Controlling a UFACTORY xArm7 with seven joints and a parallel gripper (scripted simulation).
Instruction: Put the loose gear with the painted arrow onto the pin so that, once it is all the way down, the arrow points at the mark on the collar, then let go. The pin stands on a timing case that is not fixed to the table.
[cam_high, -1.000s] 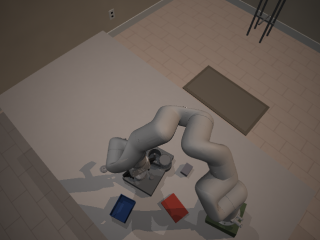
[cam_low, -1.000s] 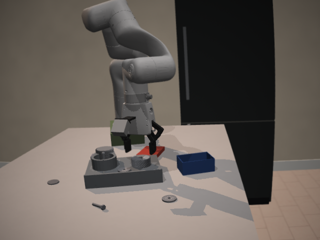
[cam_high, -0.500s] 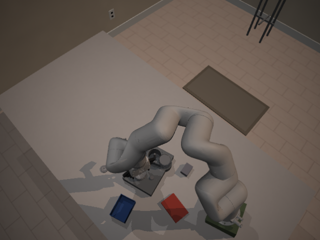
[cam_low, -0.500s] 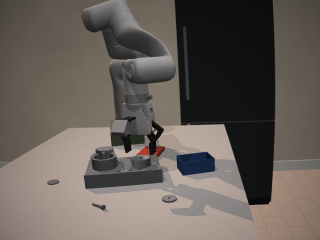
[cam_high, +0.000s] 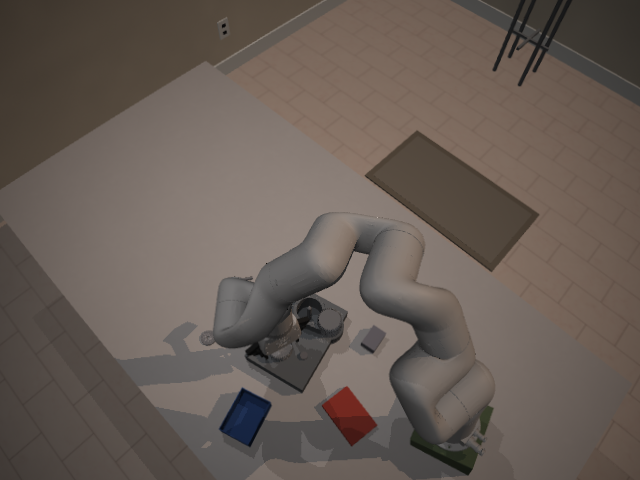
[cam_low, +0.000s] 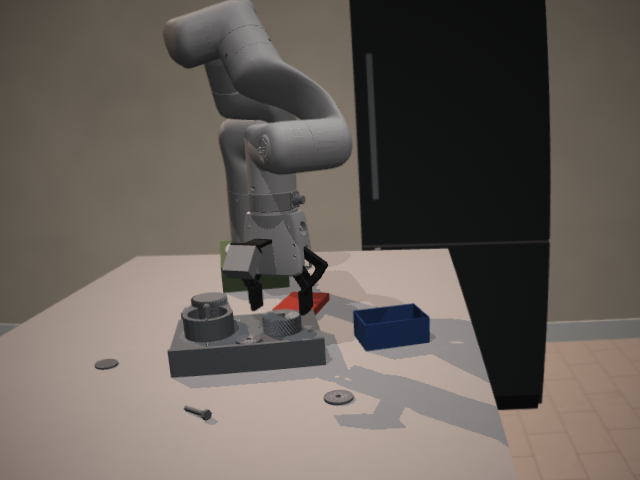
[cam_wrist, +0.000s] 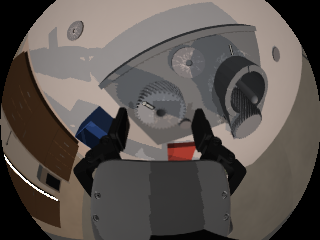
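Right now my hand is 3 cm above the gear. Also, from my hand: bolt: 23 cm ahead, 6 cm to the right, 8 cm below; red block: 23 cm behind, 1 cm to the right, 8 cm below; blue bin: 6 cm behind, 17 cm to the left, 7 cm below.
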